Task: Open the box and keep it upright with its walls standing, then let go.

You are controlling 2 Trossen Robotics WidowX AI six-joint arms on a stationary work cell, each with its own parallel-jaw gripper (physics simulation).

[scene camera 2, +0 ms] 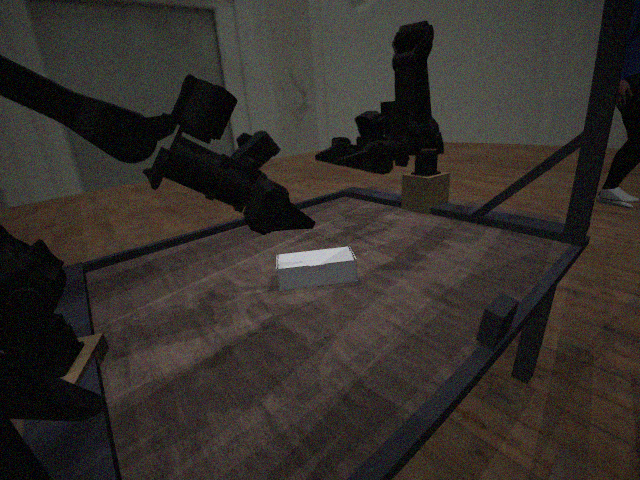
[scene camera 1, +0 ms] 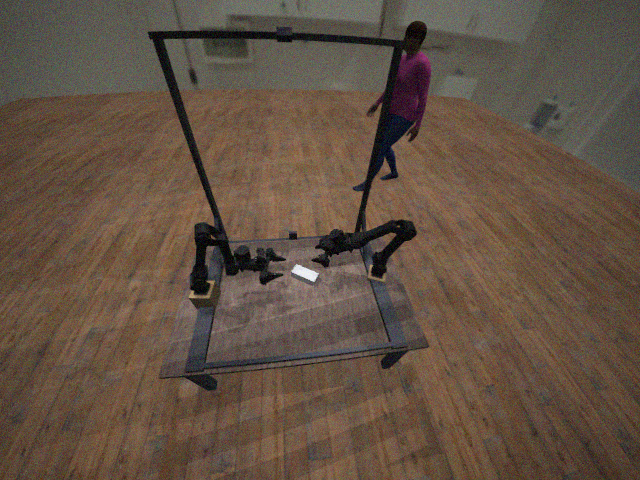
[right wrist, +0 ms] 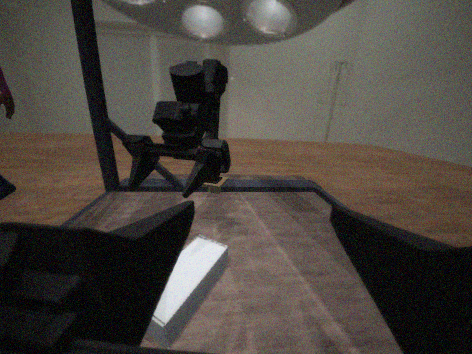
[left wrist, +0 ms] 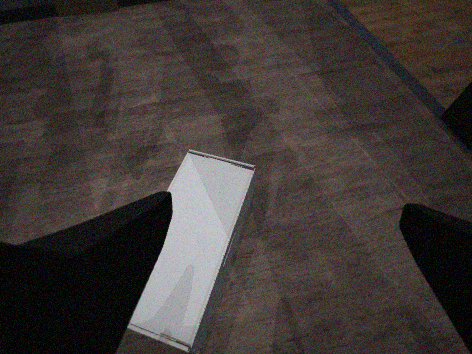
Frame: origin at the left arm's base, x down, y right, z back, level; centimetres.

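Seen in the pictures: left gripper, fingertip midpoint: (scene camera 2: 303,216) (scene camera 1: 313,254) (right wrist: 156,193) (left wrist: 284,208); right gripper, fingertip midpoint: (scene camera 2: 326,159) (scene camera 1: 284,266) (right wrist: 262,210); left arm's base at its link origin: (scene camera 2: 50,363) (scene camera 1: 377,272) (right wrist: 211,179); right arm's base at its link origin: (scene camera 2: 425,173) (scene camera 1: 202,289).
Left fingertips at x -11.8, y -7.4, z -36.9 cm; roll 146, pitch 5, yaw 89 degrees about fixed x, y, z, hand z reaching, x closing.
Offsets run from my left fingertips to a thing's top centre. Level surfaces: height alone.
A white oblong box {dz -2.6, dx +10.0, dy -6.2 cm} (scene camera 1: 304,273) (scene camera 2: 316,268) (left wrist: 200,225) (right wrist: 195,275) stands upright on the table with its lid lying flat and closed; thin seams show at its short ends. My left gripper (scene camera 1: 317,252) (left wrist: 284,208) (right wrist: 156,193) is open and empty, tilted down above the table near the box; in the left wrist view one finger covers part of the box's left long edge. My right gripper (scene camera 1: 283,266) (right wrist: 262,210) is open and empty, on the other side of the box and apart from it; its left finger hides part of the box in the right wrist view.
The wooden table top {dx +14.5 cm} (scene camera 1: 299,320) (scene camera 2: 289,351) has a dark metal frame around it, with tall posts and a crossbar (scene camera 1: 217,35). A small dark block {dz -19.7, dx +8.8, dy +20.3 cm} (scene camera 1: 293,235) (scene camera 2: 497,320) is on the frame's edge. A person in pink (scene camera 1: 410,82) stands beyond the table.
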